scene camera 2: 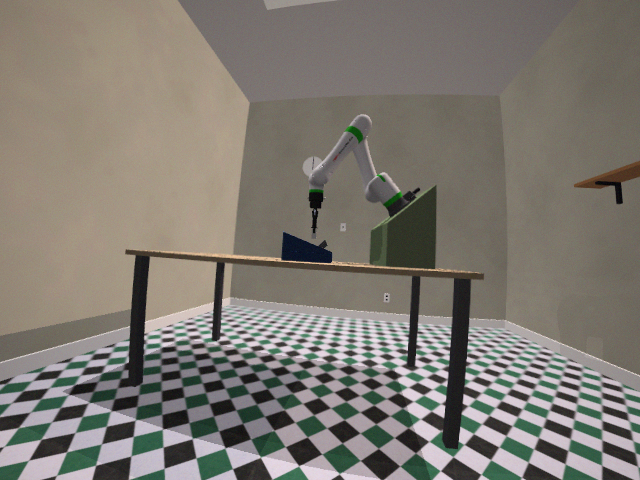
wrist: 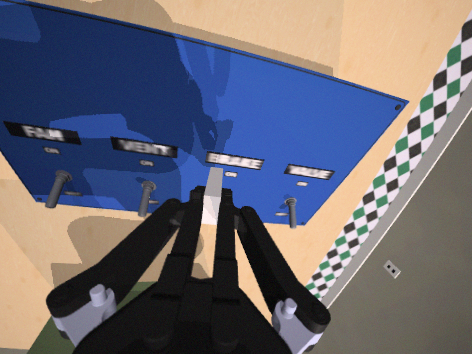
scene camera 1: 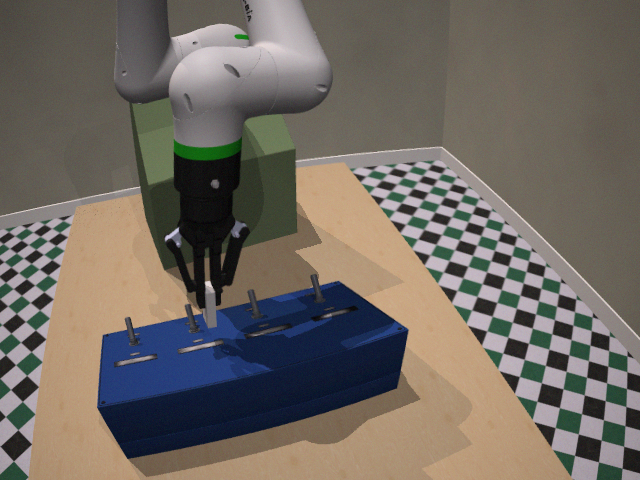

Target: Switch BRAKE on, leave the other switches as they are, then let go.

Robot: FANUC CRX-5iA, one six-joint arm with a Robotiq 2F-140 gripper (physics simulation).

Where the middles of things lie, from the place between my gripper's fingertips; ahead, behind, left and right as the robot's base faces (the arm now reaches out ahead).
My gripper is now 2 cm short of the blue switch panel (scene camera 1: pixel 174 386), 3 cm to the right of it and 7 cm above it.
